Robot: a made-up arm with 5 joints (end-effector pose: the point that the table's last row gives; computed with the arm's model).
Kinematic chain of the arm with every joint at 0, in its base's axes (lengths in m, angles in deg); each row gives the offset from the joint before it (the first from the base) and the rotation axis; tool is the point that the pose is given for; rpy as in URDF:
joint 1: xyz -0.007 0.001 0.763 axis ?
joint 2: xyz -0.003 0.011 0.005 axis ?
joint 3: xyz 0.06 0 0.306 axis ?
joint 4: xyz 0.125 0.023 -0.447 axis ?
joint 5: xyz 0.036 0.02 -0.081 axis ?
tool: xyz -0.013 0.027 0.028 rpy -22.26 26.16 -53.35
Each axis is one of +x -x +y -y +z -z.
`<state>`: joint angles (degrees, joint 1 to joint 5).
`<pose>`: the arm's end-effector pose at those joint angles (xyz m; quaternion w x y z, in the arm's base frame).
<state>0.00 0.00 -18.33 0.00 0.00</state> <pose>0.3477 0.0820 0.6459 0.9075 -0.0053 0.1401 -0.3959</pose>
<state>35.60 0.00 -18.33 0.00 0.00</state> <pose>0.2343 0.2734 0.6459 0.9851 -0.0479 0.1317 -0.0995</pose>
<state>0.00 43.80 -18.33 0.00 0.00</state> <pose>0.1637 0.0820 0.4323 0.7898 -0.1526 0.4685 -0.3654</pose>
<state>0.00 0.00 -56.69 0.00 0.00</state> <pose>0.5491 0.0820 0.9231 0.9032 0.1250 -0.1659 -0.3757</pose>
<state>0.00 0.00 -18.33 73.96 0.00</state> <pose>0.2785 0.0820 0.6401 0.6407 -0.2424 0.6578 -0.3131</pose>
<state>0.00 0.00 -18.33 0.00 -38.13</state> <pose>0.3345 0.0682 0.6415 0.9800 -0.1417 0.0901 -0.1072</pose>
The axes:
joint 1: +z
joint 2: +y
joint 3: +y
joint 4: +y
joint 5: -z

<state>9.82 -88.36 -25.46 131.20 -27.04</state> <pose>0.0271 0.0801 1.0774 0.9005 -0.1910 0.3832 -0.0761</pose>
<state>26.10 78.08 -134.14 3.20 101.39</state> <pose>0.7122 0.4217 0.6465 0.4891 0.5318 0.2216 -0.6549</pose>
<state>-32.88 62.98 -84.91 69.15 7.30</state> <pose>0.5071 -0.2332 0.4301 0.5246 -0.0447 0.6407 -0.5588</pose>
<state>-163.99 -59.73 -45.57 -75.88 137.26</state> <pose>-0.0876 -0.0669 1.2643 0.2692 0.1755 -0.9379 -0.1309</pose>
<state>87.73 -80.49 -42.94 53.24 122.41</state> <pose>-0.0542 0.0844 1.2722 0.5829 0.4423 0.5847 -0.3504</pose>
